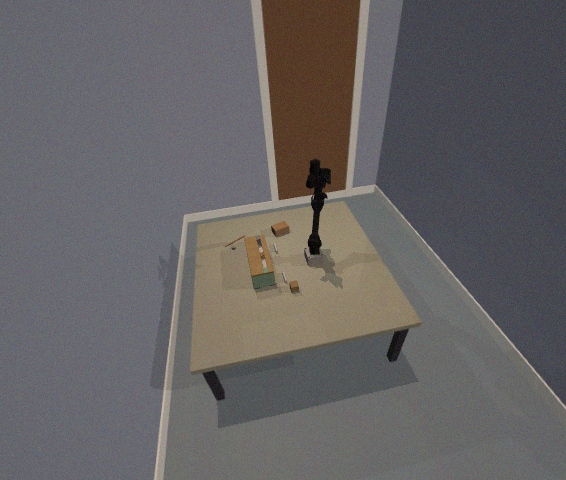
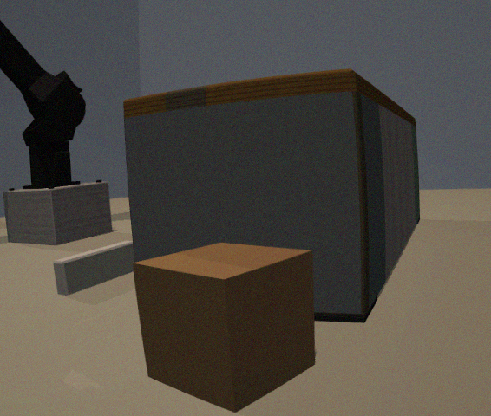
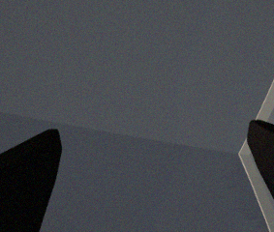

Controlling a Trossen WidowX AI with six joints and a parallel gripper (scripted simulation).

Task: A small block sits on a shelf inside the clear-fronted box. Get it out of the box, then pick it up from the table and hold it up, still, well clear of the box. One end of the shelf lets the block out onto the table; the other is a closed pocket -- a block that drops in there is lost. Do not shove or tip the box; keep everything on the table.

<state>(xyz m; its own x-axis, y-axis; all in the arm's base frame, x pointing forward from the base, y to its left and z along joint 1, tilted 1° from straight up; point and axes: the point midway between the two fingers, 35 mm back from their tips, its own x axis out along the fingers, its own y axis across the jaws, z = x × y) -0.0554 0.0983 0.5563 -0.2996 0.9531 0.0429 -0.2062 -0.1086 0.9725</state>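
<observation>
Now: the long box 57 cm below my gripper tip, 41 cm ahead of it and 9 cm to the right of it. The rest, counted from my gripper tip: thin stick 66 cm ahead, 63 cm below, 37 cm to the right.
</observation>
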